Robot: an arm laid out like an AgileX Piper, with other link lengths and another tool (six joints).
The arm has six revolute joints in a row. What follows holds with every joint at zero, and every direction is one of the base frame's.
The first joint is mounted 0.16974 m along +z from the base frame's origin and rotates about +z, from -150 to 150 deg.
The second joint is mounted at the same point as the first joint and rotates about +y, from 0 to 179.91 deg.
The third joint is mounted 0.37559 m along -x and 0.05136 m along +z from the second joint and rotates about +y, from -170 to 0 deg.
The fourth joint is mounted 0.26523 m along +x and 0.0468 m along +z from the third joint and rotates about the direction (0.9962, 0, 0.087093), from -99.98 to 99.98 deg.
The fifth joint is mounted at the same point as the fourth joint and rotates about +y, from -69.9 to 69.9 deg.
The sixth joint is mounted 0.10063 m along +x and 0.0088 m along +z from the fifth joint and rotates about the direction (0.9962, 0, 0.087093), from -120 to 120 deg.
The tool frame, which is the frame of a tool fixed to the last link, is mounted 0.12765 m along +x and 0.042 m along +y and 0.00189 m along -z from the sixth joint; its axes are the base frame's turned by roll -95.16, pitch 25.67 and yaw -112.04 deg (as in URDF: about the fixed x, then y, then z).
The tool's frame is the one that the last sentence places.
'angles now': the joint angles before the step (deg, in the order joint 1, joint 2, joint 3, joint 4, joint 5, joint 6). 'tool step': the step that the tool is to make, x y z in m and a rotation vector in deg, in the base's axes. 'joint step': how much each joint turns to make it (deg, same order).
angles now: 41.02, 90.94, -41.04, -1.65, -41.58, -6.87
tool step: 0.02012, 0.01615, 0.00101, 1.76, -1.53, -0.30
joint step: 0.00, 4.18, -3.29, 0.51, -3.20, -0.09
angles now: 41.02, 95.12, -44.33, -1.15, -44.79, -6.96
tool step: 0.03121, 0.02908, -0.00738, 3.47, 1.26, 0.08
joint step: 0.00, 6.97, -6.33, -0.09, -2.02, 3.48
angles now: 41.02, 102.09, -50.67, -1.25, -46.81, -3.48
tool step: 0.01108, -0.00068, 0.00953, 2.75, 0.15, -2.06
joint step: 0.00, 0.62, -1.37, 2.87, -0.94, 0.18
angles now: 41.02, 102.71, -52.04, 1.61, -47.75, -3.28
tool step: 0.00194, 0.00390, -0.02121, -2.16, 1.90, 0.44
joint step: 0.00, 1.61, 0.00, -0.58, 1.23, 0.00
